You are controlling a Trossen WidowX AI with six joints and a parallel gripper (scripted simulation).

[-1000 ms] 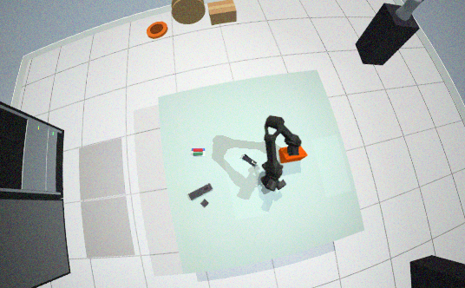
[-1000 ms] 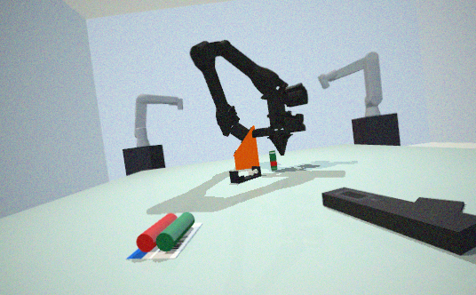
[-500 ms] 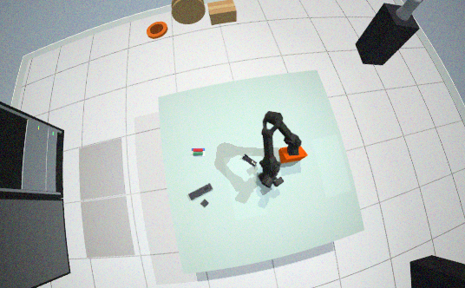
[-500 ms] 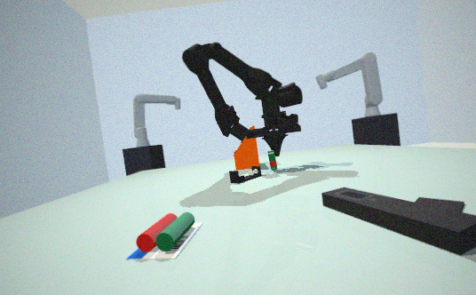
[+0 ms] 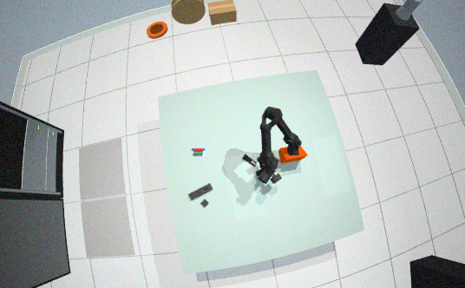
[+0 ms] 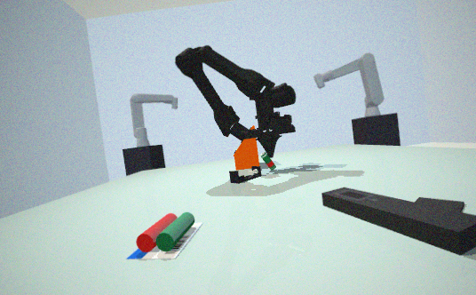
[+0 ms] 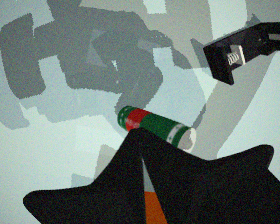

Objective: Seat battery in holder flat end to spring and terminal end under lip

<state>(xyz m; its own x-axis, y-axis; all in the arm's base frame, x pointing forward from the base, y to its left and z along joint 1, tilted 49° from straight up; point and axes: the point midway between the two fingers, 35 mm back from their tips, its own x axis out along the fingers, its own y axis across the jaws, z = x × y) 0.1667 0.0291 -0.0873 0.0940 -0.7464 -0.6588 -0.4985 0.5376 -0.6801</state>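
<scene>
Right now the battery is 1 cm to the right of my gripper tip and 1 cm below it. Also, from my gripper tip: long black block (44 cm ahead, 11 cm to the left, 3 cm below); barcode card (45 cm ahead, 16 cm to the right, 3 cm below); small black square (42 cm ahead, 19 cm to the left, 4 cm below).
</scene>
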